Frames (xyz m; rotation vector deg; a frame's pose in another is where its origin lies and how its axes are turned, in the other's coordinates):
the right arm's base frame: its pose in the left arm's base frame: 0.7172 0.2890 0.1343 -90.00 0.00 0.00
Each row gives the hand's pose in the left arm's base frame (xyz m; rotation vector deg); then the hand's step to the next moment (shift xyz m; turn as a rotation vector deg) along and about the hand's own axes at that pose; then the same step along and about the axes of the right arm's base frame.
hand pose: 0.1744 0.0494 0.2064 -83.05 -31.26 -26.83
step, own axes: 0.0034 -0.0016 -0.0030 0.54 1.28 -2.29
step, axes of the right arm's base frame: 0.0019 -0.0032 -0.0030 1.35 0.78 -2.18
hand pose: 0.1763 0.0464 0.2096 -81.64 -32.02 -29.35
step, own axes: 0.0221 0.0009 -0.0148 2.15 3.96 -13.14
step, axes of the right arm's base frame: 0.0184 -0.0125 -0.0146 4.88 2.48 -12.77
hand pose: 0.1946 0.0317 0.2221 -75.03 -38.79 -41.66
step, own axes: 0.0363 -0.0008 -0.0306 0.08 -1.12 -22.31
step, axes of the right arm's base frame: 0.0224 -0.0249 -0.0336 -0.11 2.32 -22.22
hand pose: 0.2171 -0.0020 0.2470 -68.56 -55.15 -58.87
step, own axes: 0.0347 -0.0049 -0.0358 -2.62 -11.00 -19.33
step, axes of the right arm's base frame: 0.0058 -0.0302 -0.0395 -10.47 2.05 -19.69
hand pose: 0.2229 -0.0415 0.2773 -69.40 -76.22 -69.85
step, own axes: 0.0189 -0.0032 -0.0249 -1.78 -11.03 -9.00
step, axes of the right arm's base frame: -0.0043 -0.0204 -0.0235 -10.72 1.97 -9.33
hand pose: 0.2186 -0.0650 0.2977 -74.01 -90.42 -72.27
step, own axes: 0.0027 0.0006 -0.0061 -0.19 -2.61 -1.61
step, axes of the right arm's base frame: -0.0003 -0.0042 -0.0052 -2.57 0.38 -1.65
